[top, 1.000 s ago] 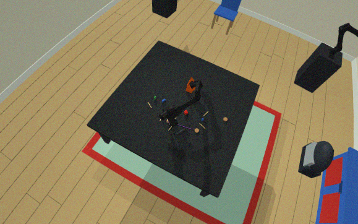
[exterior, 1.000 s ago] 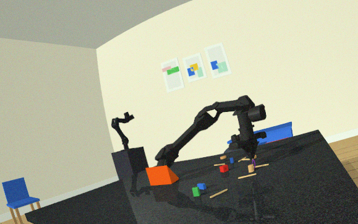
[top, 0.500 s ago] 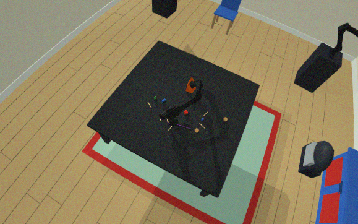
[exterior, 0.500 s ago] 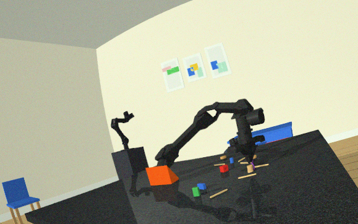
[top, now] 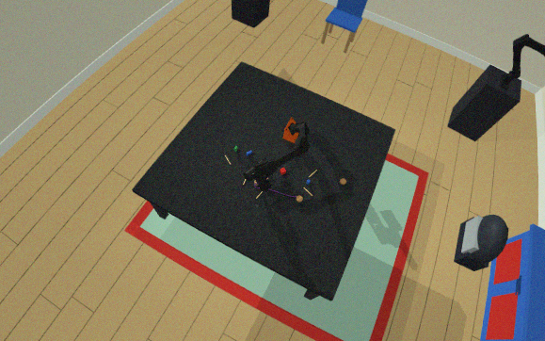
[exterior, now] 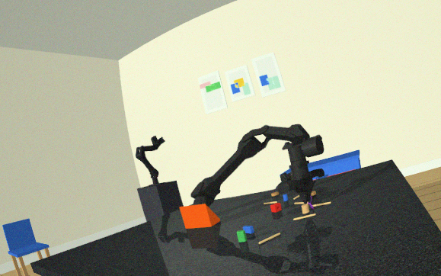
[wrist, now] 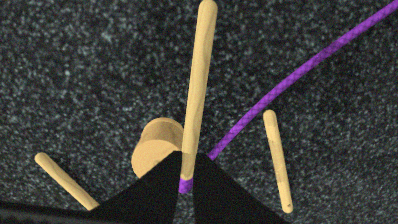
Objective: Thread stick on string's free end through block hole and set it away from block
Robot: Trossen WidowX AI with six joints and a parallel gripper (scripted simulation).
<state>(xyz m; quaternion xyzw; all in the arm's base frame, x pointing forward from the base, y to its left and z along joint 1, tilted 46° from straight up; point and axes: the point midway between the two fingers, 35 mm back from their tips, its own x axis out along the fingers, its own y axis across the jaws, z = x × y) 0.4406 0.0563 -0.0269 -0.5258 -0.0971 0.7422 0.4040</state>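
My gripper tip is 160 mm past the red block, 80 mm to the right of it and 20 mm above it. Also, from my gripper tip: tan wooden block (10 mm to the right, 20 mm below); green cylinder (130 mm behind, 250 mm to the right, 10 mm below).
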